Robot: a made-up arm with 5 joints.
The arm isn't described. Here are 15 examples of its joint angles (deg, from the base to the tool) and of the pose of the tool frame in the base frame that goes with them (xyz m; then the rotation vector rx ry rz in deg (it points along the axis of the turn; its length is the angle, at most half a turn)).
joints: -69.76 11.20 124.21 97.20 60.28
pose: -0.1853 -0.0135 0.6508 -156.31 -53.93 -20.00
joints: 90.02 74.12 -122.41 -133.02 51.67
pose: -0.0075 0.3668 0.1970 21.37 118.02 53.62
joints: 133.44 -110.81 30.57 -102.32 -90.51
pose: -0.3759 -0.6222 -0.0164 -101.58 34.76 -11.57
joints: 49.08 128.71 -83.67 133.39 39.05
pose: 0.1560 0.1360 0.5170 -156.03 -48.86 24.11
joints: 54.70 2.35 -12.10 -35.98 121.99
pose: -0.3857 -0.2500 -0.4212 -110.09 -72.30 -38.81
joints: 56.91 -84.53 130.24 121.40 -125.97
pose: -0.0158 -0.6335 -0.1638 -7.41 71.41 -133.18
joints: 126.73 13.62 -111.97 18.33 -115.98
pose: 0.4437 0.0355 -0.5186 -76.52 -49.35 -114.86
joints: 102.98 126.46 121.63 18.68 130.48
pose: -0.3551 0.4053 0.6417 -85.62 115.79 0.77
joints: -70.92 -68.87 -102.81 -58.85 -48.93
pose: -0.1878 -0.7554 0.3493 -149.67 -31.15 13.40
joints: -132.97 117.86 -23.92 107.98 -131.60
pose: -0.0705 0.3321 -0.4453 -56.41 -85.10 13.18
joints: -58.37 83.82 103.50 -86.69 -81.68
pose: 0.3551 0.5247 0.0203 10.95 127.38 -100.28
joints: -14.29 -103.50 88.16 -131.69 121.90
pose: 0.0167 -0.4652 0.2364 -2.62 72.37 -58.79
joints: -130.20 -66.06 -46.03 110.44 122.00
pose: 0.4753 -0.6275 0.3066 23.82 -91.44 -114.89
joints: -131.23 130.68 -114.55 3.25 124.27
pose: -0.4928 0.3337 -0.3487 -139.86 72.27 -61.00
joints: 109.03 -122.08 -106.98 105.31 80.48
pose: -0.3084 -0.7124 0.2011 -109.09 13.23 -26.56
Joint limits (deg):
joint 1: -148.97..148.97
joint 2: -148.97..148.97
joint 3: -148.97..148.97
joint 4: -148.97..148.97
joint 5: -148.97..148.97
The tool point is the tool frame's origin. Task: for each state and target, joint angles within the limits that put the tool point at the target. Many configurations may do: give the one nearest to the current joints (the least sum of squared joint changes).
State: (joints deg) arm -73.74 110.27 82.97 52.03 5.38
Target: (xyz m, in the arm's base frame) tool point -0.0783 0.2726 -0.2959
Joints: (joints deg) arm -97.09 122.37 86.14 88.99 -4.31
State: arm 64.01 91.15 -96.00 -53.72 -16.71
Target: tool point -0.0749 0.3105 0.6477
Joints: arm 105.92 130.68 -103.78 -65.83 -6.48
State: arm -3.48 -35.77 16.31 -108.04 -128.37
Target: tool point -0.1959 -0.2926 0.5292
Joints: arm -28.08 -27.58 22.31 -116.21 -134.38
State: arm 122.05 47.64 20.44 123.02 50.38
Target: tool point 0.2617 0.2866 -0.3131
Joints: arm 121.03 20.84 22.68 108.07 59.17
